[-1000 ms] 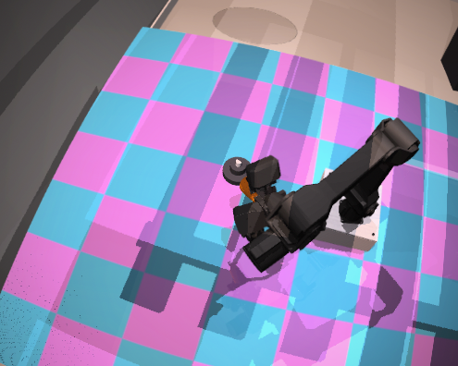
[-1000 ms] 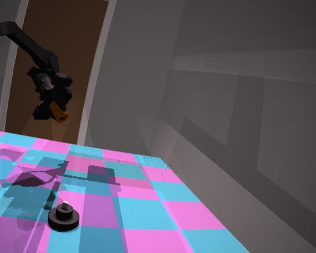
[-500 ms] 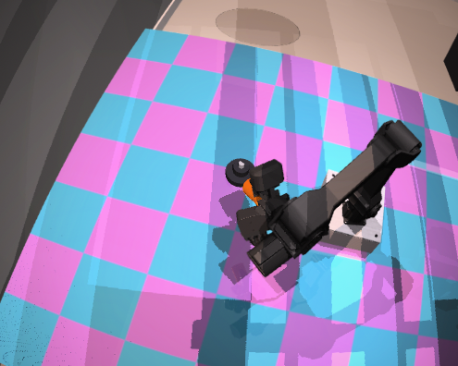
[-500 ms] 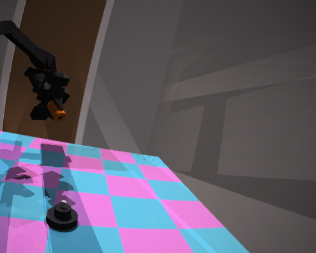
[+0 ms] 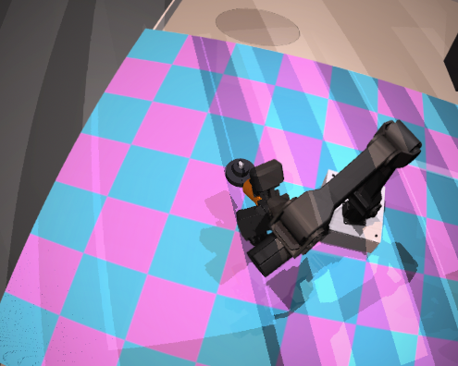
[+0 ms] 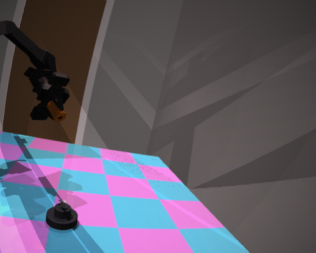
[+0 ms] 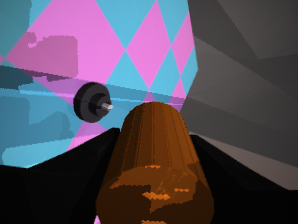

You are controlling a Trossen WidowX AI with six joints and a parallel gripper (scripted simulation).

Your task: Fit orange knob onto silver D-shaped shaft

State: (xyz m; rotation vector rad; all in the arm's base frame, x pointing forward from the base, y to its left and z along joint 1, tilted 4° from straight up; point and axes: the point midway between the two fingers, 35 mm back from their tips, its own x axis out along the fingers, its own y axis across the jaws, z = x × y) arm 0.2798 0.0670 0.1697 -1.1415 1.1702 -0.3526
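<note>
Right now my gripper tip is 2 cm short of the round pedestal, 19 cm to the left of it and 22 cm above it. Also, from my gripper tip: orange knob 2 cm behind, 3 cm to the left, 2 cm above.
</note>
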